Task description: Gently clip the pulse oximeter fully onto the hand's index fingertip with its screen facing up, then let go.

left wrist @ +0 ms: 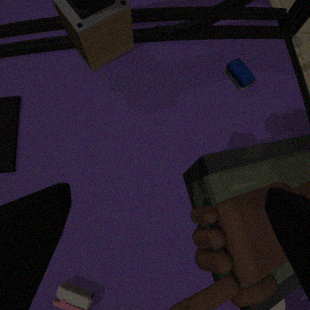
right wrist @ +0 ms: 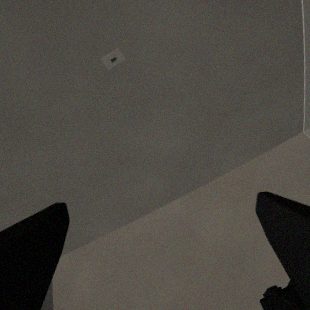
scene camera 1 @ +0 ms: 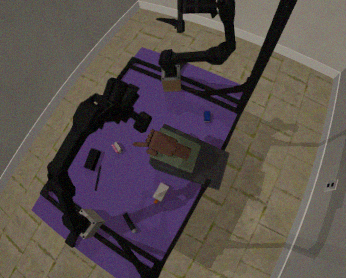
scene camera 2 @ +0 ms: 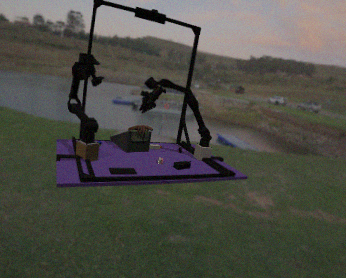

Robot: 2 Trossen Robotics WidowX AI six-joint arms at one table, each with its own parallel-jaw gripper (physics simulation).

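Places are measured from the left arm's base along level axes (x ahead, y left, z up), in metres.
Pixels of known places: left gripper, between the fingertips: [left wrist: 170,195] [scene camera 1: 139,111] [scene camera 2: 140,111]; right gripper, between the fingertips: [right wrist: 163,207] [scene camera 1: 155,6] [scene camera 2: 101,71]; left arm's base, origin of its link: [scene camera 1: 82,223] [scene camera 2: 204,145]; right arm's base, origin of its link: [scene camera 1: 170,72] [scene camera 2: 88,141].
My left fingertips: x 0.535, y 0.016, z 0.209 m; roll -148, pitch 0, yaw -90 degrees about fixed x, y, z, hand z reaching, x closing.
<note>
For each thing: its top centre in the pictures, then the offset to it from my left fingertips. "*": a spot on its surface instead.
- small white-and-pink piece, a spot on its surface: [left wrist: 75,296] [scene camera 1: 118,146] * dx -0.146, dy +0.116, dz -0.283 m
- small blue piece with a pale underside, centre of its top: [left wrist: 242,69] [scene camera 1: 207,115] dx +0.256, dy -0.164, dz -0.282 m
- black box, centre of its top: [scene camera 1: 91,158] [scene camera 2: 182,162] dx -0.286, dy +0.195, dz -0.279 m
- thin dark rod, centre of its top: [scene camera 1: 97,177] dx -0.339, dy +0.111, dz -0.305 m
- white-and-orange container, centre of its top: [scene camera 1: 159,193] dx -0.206, dy -0.203, dz -0.286 m
- dark stick, centre of its top: [scene camera 1: 129,223] dx -0.407, dy -0.171, dz -0.287 m
- flat black pad, centre of its top: [scene camera 2: 123,170] dx +0.122, dy +0.296, dz -0.306 m
A brown hand [scene camera 1: 167,143] [scene camera 2: 140,128] [left wrist: 250,235] rests on a grey-green padded block, its index finger [scene camera 1: 141,144] [left wrist: 205,297] stretched out past the edge, bare. A small white-and-pink piece [scene camera 1: 116,147] [scene camera 2: 160,160] [left wrist: 75,296] lies on the purple mat beyond that fingertip. A small blue piece with a pale underside [scene camera 1: 207,116] [left wrist: 241,73] lies across the hand from it. Which one is the pulse oximeter, and its screen, I cannot tell. My left gripper [left wrist: 170,195] is open and empty, high above the mat near the hand. My right gripper [right wrist: 163,207] is open and empty, raised, facing bare wall.
A black box [scene camera 1: 92,159] [scene camera 2: 182,165] and thin dark rod [scene camera 1: 97,177] lie left of the hand. A white-and-orange container [scene camera 1: 160,192] and dark stick [scene camera 1: 130,223] lie below it in scene camera 1. A flat black pad [scene camera 2: 122,171] [left wrist: 7,135] lies by the frame rails.
</note>
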